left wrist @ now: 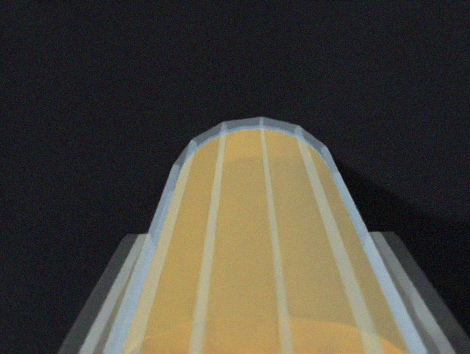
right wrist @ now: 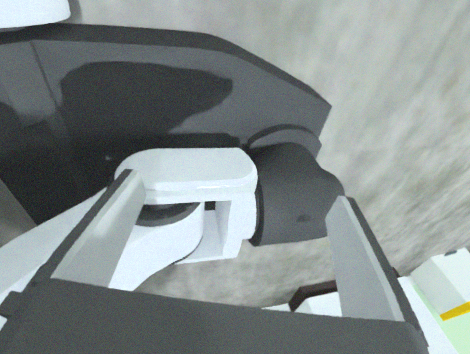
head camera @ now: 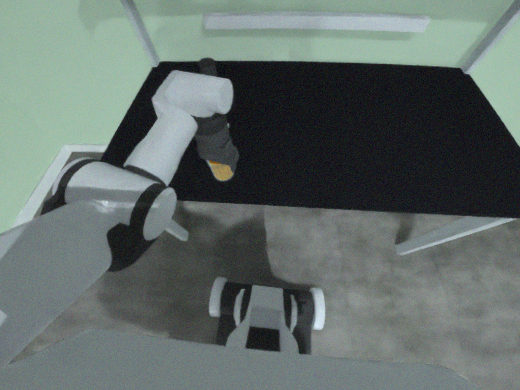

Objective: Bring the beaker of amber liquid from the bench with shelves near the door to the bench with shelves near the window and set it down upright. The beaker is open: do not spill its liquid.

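The beaker of amber liquid (head camera: 223,173) (left wrist: 245,200) looks upright at the near left part of the black bench top (head camera: 350,135) (left wrist: 75,100). Its clear wall and base edge show in the left wrist view; its rim is out of that view. My left gripper (head camera: 221,162) (left wrist: 256,251) is shut on the beaker, with a finger against each side. It hides the upper beaker in the head view. I cannot tell whether the base touches the bench top. My right gripper (right wrist: 237,195) is open, with no object between its fingers, away from the beaker.
A pale shelf bar (head camera: 315,22) runs behind the bench, between a left post (head camera: 141,35) and a right post (head camera: 492,37). A bench leg bar (head camera: 450,235) shows below the front edge. My wheeled base (head camera: 266,310) stands on the grey floor (head camera: 360,280) in front of the bench.
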